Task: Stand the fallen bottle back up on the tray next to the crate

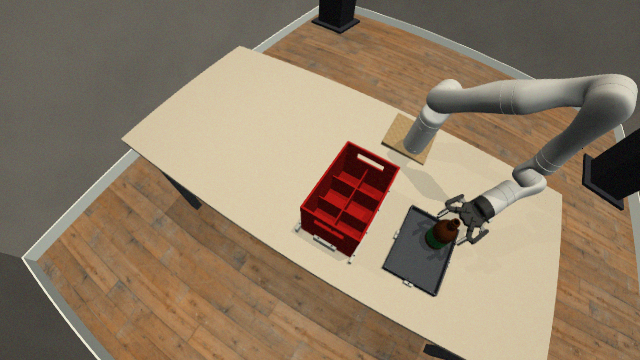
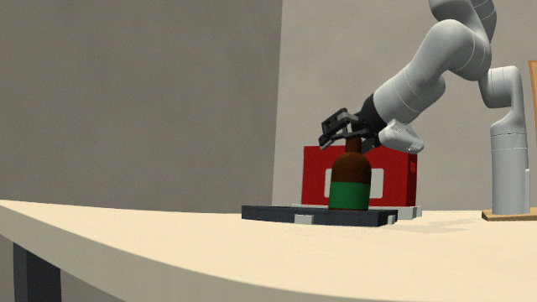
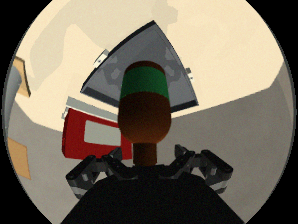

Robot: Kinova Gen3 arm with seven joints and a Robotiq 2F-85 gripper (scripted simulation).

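Right now the brown bottle is 2 cm behind my hand, 1 cm to the left of it and 5 cm below it. The rest, counted from my hand: dark grey tray 3 cm ahead, 1 cm to the right, 13 cm below; then red crate 7 cm ahead, 30 cm to the right, 6 cm below.
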